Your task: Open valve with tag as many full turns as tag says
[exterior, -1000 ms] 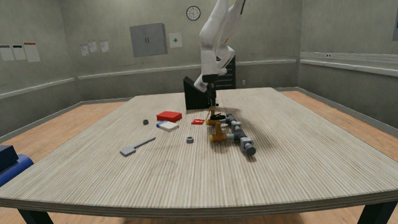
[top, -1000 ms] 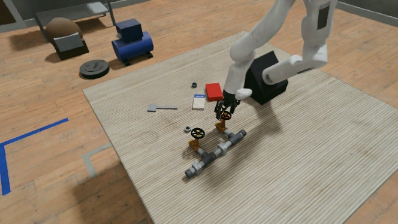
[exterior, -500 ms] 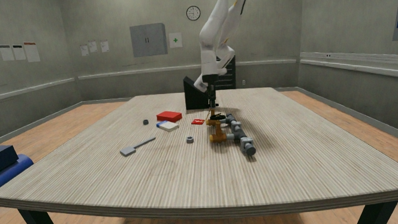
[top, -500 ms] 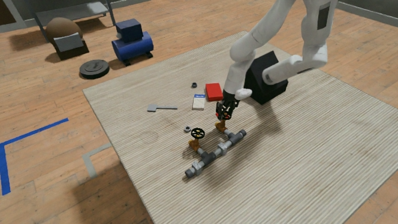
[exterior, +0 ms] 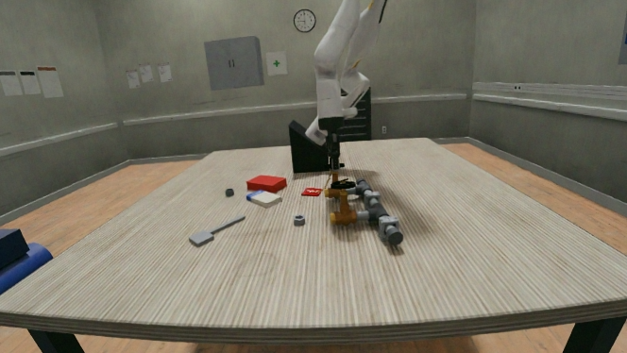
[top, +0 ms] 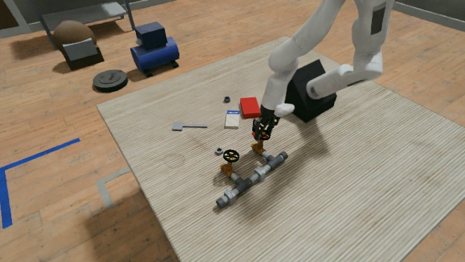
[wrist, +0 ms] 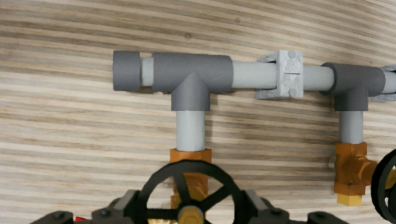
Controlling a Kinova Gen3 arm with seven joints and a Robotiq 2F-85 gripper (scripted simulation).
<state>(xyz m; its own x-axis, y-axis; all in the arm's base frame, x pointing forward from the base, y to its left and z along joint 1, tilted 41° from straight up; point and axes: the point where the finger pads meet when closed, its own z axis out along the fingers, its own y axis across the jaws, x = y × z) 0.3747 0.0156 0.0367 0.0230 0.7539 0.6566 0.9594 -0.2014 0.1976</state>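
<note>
Now: hand 100 mm above the red tag, 80 mm to the left of it and 70 mm past it. Also, from my hand: nut (130 mm ahead, 120 mm to the right, 100 mm below); red box (230 mm to the right, 150 mm behind, 90 mm below); grey flat tool (340 mm to the right, 150 mm ahead, 100 mm below).
</note>
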